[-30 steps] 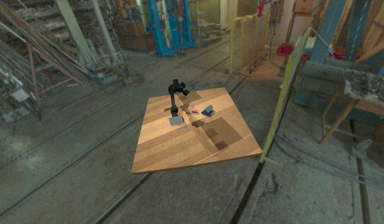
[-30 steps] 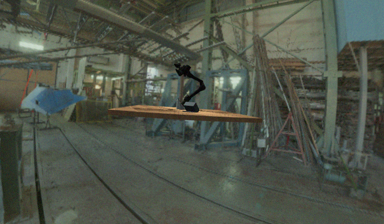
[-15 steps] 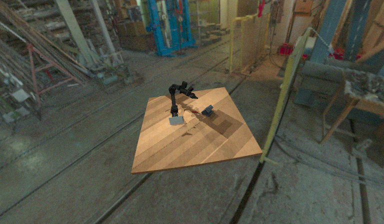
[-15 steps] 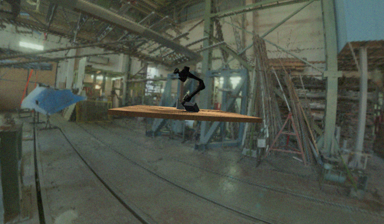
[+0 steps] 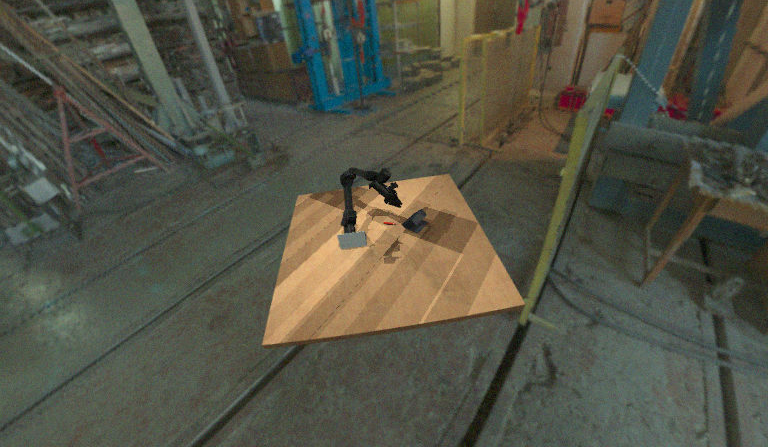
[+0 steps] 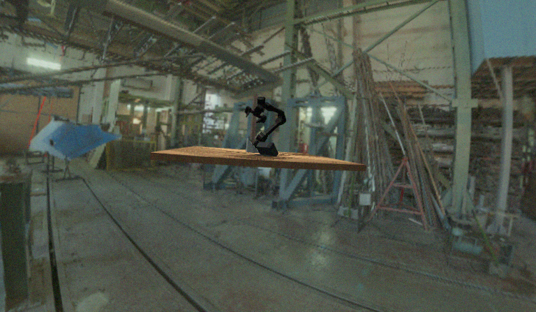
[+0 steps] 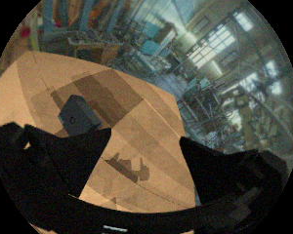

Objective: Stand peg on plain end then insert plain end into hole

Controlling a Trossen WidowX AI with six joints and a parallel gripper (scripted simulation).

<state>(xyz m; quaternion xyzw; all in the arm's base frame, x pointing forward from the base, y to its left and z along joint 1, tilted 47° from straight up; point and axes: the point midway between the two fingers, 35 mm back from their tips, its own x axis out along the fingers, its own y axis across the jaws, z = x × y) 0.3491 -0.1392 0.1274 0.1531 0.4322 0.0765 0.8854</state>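
Now: gripper tip 80 mm past the red peg, 160 mm to the right of it and 260 mm above it. The rest, counted from my gripper tip: dark sloped panel: 80 mm ahead, 140 mm to the left, 230 mm below.
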